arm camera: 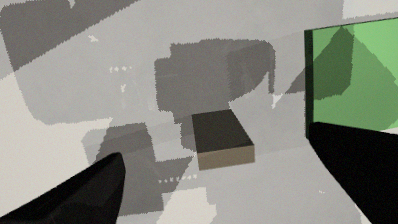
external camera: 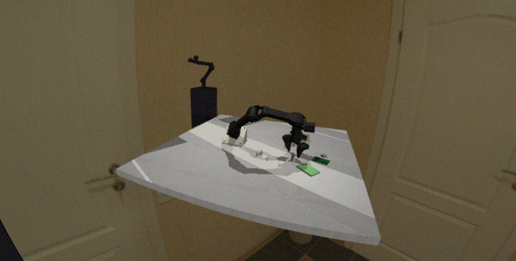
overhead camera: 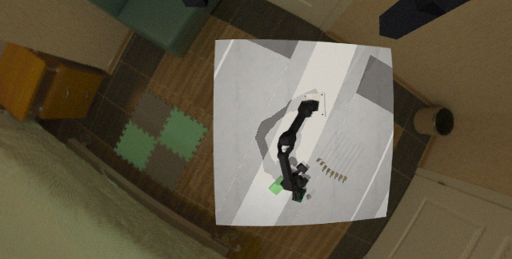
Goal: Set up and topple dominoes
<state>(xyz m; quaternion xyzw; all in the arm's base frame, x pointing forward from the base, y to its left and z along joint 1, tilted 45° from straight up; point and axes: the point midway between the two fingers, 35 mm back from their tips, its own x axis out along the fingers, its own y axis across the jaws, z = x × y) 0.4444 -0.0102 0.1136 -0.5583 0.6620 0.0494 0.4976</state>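
The light green flat pad is 110 mm ahead of my gripper tip, 70 mm to the right of it and 40 mm below it. Round my gripper tip: metal piece: 170 mm ahead, 150 mm to the left, 40 mm below; then dark green pad: 170 mm ahead, 80 mm to the left, 40 mm below.
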